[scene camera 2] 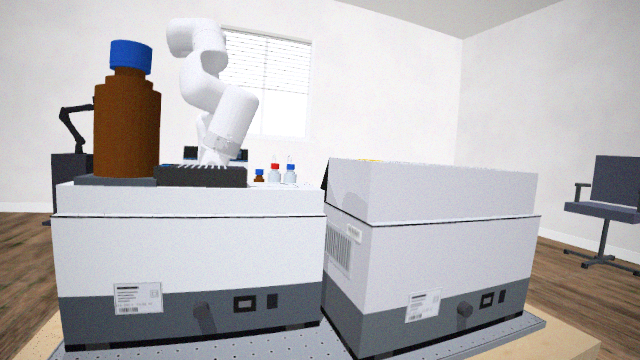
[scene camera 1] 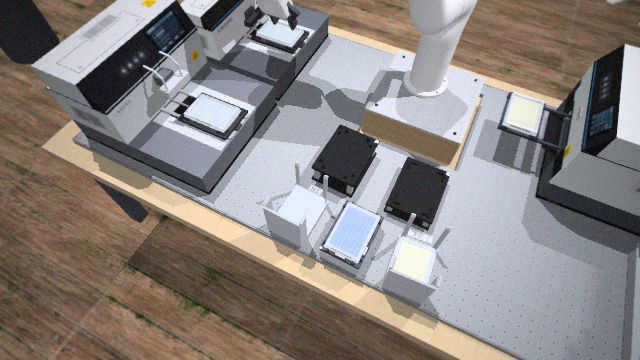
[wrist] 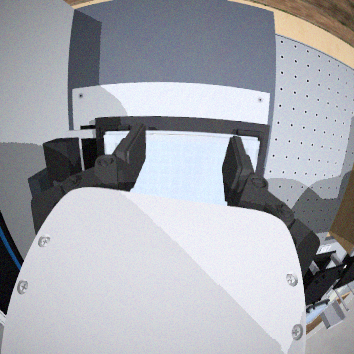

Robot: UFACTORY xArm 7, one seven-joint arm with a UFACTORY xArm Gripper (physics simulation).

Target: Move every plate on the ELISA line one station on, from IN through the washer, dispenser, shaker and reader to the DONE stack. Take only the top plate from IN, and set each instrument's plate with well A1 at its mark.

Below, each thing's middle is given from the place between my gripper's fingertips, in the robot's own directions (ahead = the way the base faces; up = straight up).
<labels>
The brown bottle (scene camera 2: 126,128) lies 210 mm above my hand, 190 mm to the right of it and 50 mm behind it. The rest, counted from my hand: DONE rack (scene camera 1: 395,281) (690 mm to the left, 460 mm ahead, 50 mm below); then IN rack (scene camera 1: 297,233) (500 mm ahead, 390 mm to the left, 50 mm below).
</labels>
